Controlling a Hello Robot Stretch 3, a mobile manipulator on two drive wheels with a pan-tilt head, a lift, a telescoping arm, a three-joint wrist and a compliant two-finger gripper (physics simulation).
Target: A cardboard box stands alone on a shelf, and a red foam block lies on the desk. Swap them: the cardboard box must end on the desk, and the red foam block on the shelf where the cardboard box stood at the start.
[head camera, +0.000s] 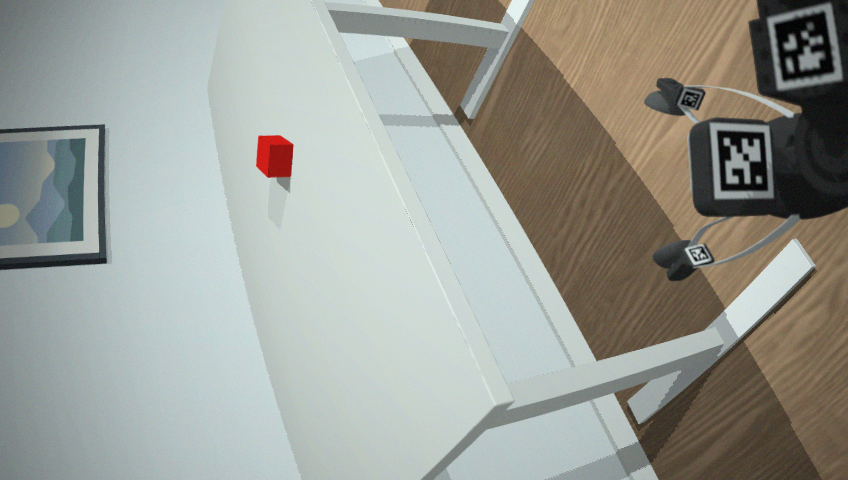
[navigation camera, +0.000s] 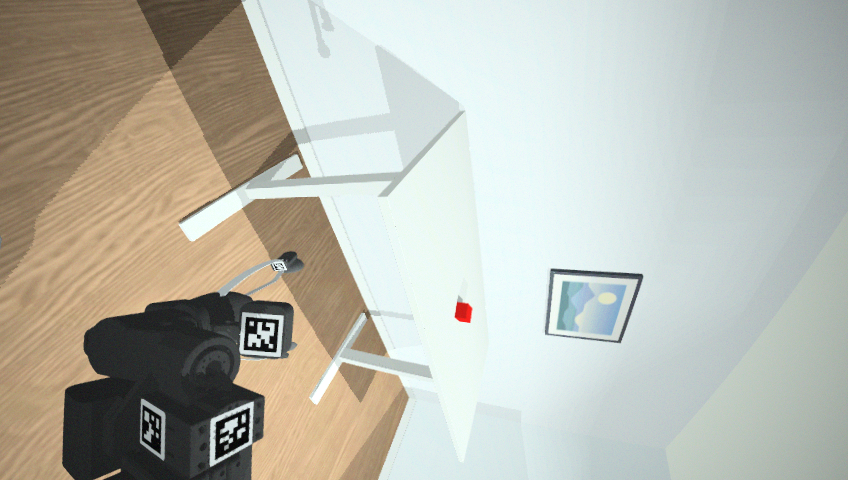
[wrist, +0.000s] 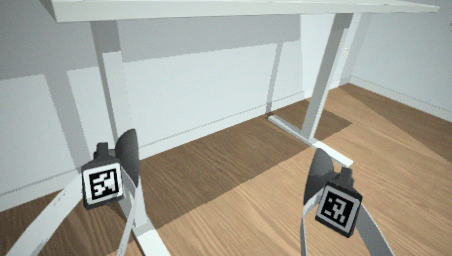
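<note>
The red foam block lies on the white desk, nearer its wall side. My gripper is open, with nothing between its fingers. It is in front of the desk, apart from it and lower than its top. In the wrist view the desk's front edge runs across the top of the picture, above the fingers. The block does not show in the wrist view. The cardboard box and the shelf do not show in the three views.
The desk's white legs and feet stand on the wood floor, with feet reaching out toward my side. A wall is behind the desk, with a framed picture on it.
</note>
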